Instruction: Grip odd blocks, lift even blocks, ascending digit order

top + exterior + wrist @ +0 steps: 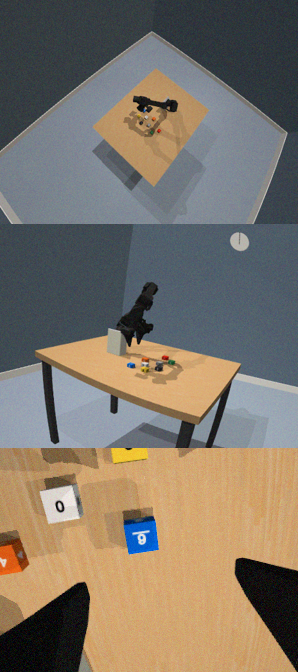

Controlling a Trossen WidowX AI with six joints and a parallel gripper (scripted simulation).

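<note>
Right now the white block is 120 mm below my gripper tip, 80 mm to the left of it and 40 mm ahead of it. Round my gripper tip: blue block 120 mm below, 10 mm to the left, 10 mm behind; then yellow block 120 mm below, 80 mm ahead; then black block 130 mm ahead, 120 mm below, 70 mm to the left.
</note>
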